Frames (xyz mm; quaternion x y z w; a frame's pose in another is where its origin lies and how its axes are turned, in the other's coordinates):
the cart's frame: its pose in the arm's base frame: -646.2 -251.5 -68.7 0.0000 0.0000 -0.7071 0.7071
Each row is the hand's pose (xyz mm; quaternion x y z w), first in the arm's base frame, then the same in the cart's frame.
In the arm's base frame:
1: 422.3 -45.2 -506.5 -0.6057 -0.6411 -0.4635 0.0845
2: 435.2 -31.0 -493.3 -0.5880 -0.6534 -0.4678 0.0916
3: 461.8 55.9 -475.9 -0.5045 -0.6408 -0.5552 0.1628
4: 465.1 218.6 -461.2 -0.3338 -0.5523 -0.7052 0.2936
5: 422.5 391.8 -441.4 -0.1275 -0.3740 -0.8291 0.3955
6: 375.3 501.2 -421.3 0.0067 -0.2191 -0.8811 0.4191
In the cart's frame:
1: -206.3 1068.5 -437.8 0.0250 -0.8817 -0.2680 0.3875
2: -220.5 1081.4 -424.6 0.0462 -0.8778 -0.2660 0.3956
3: -307.4 1108.0 -407.2 0.0964 -0.8099 -0.2775 0.5077
4: -470.1 1111.3 -392.5 0.1545 -0.6266 -0.2911 0.7063
5: -643.3 1068.7 -372.7 0.1743 -0.3546 -0.3066 0.8659
6: -752.7 1021.5 -352.6 0.1597 -0.1502 -0.3267 0.9194

